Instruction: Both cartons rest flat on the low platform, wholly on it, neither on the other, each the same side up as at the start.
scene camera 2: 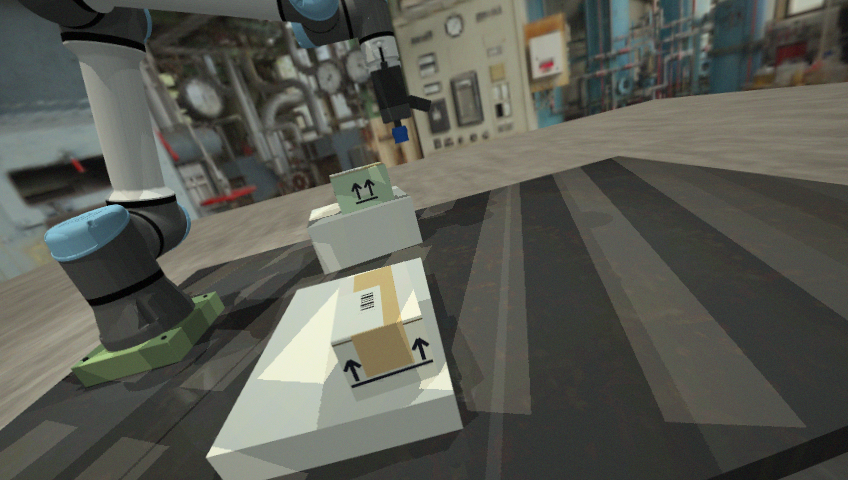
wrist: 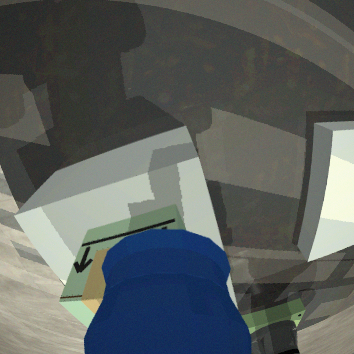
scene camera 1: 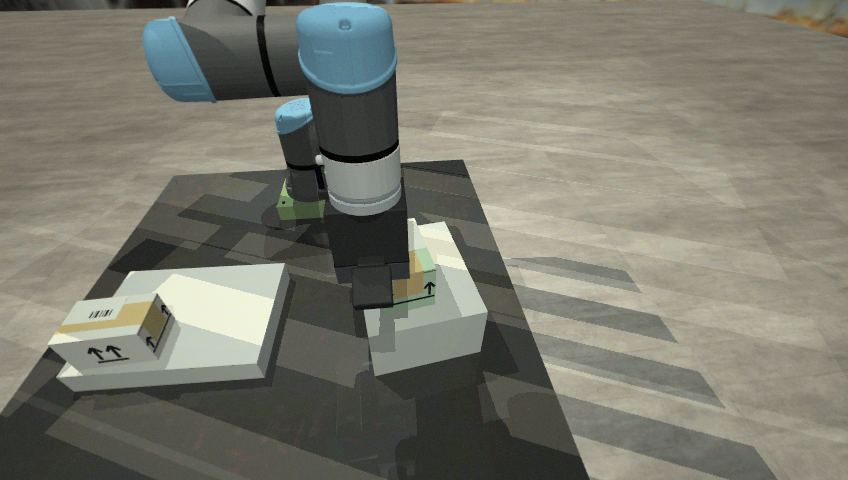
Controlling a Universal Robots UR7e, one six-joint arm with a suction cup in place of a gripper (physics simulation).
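Labels:
A low white platform appears in scene camera 1 [226, 317], and scene camera 2 and the wrist view show the platform too. The low white platform [wrist: 319, 235] and the platform [scene camera 2: 327, 284] are the same spot.

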